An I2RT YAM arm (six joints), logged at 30 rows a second.
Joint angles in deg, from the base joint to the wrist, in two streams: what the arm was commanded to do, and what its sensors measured. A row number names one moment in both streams.
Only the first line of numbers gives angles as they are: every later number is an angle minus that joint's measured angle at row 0.
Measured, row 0:
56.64 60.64 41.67 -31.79 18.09 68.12
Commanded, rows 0 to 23:
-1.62 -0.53 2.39 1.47 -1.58 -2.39
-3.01 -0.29 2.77 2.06 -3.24 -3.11
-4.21 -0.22 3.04 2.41 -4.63 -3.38
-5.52 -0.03 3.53 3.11 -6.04 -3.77
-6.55 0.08 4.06 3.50 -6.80 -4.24
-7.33 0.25 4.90 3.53 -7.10 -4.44
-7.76 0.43 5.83 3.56 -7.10 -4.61
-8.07 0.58 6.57 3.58 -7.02 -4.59
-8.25 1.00 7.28 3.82 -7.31 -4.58
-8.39 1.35 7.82 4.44 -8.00 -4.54
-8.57 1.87 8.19 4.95 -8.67 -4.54
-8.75 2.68 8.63 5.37 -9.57 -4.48
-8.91 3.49 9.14 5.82 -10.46 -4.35
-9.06 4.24 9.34 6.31 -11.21 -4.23
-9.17 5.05 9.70 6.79 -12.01 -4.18
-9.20 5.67 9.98 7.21 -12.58 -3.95
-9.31 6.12 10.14 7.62 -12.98 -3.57
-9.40 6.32 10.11 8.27 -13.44 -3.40
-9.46 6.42 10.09 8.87 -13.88 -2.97
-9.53 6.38 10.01 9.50 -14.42 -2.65
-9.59 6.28 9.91 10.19 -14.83 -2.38
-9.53 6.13 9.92 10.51 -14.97 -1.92
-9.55 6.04 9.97 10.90 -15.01 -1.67
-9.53 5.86 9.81 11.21 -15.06 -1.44
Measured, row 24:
-9.35 7.13 8.33 8.94 -13.93 -2.58
